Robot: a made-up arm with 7 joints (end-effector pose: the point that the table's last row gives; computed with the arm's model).
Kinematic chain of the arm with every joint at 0, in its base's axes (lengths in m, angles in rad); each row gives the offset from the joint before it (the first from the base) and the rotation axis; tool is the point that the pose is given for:
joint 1: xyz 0 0 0.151 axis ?
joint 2: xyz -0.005 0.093 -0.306 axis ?
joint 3: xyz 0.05 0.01 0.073 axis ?
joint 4: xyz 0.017 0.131 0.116 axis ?
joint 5: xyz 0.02 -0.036 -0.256 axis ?
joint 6: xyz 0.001 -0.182 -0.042 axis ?
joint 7: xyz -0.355 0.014 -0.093 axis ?
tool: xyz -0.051 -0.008 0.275
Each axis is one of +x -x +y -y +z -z.
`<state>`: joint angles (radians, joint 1 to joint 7).
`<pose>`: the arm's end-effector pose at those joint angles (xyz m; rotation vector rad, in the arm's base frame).
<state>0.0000 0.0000 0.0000 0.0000 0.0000 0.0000 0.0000</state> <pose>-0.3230 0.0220 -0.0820 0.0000 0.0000 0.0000</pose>
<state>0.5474 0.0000 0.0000 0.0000 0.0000 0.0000 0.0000</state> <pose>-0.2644 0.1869 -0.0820 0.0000 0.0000 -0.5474</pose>
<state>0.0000 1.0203 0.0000 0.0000 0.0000 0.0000 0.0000</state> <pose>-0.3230 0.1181 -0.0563 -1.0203 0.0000 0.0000</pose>
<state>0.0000 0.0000 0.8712 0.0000 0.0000 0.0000 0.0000</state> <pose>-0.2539 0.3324 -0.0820 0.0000 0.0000 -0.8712</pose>
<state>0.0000 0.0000 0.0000 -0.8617 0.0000 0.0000 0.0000</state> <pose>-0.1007 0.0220 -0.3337 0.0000 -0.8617 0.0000</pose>
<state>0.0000 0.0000 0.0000 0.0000 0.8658 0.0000 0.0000</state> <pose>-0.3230 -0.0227 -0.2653 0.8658 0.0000 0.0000</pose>
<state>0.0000 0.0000 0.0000 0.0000 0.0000 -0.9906 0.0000</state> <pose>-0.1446 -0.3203 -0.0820 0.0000 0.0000 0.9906</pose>
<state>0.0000 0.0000 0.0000 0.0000 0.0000 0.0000 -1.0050</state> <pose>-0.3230 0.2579 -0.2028 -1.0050 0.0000 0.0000</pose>
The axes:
joint 1: -z
joint 2: -x
joint 3: -z
joint 4: +y
joint 5: +x
joint 6: -z
joint 7: +x

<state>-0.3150 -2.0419 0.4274 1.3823 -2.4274 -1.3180 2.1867</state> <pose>0.5831 0.0687 -0.0628 0.0614 2.1549 1.8164</pose>
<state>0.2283 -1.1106 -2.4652 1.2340 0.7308 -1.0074 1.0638</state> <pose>0.7822 -0.0919 -0.2552 0.1877 1.5621 2.1085</pose>
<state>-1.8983 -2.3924 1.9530 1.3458 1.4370 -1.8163 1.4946</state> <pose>-0.0569 0.4329 0.4866 1.4718 0.3196 -2.0910</pose>
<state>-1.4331 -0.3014 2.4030 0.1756 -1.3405 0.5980 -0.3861</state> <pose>-0.0948 0.4458 -0.2648 -1.8677 0.8785 -0.8802</pose>
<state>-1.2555 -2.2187 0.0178 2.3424 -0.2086 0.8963 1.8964</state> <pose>0.5655 -0.1687 -0.6206 -0.1124 2.8445 0.4418</pose>
